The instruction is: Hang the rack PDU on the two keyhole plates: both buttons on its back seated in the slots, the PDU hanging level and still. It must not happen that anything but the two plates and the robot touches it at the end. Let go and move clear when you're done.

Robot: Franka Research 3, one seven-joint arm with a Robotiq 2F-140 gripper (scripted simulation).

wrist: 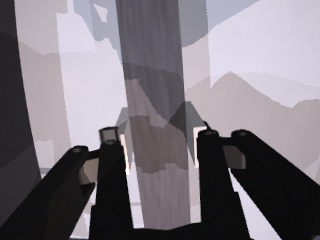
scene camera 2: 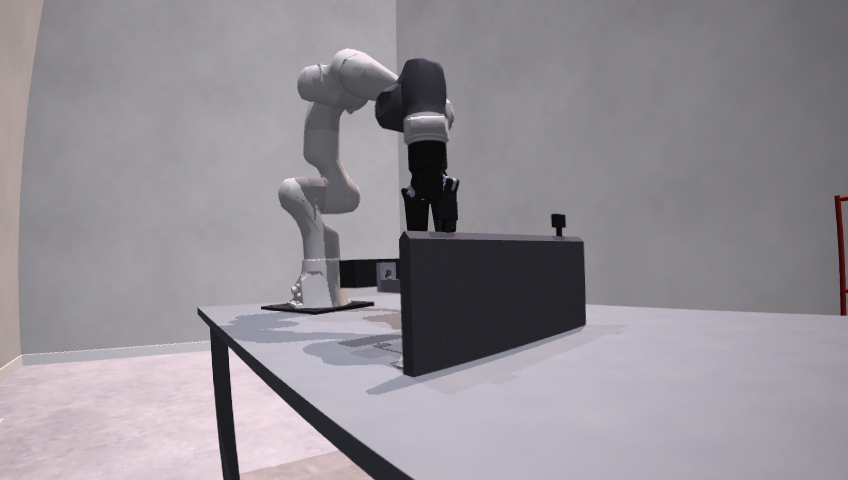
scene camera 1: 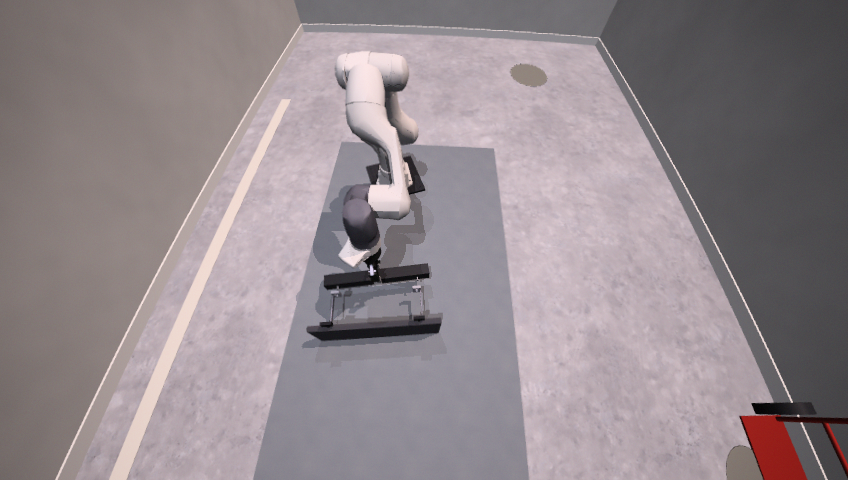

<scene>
PDU: wrist; scene camera 2 361,273; scene camera 1
same spot on PDU: [wrist: 151,50] = [scene camera 1: 361,276]
</scene>
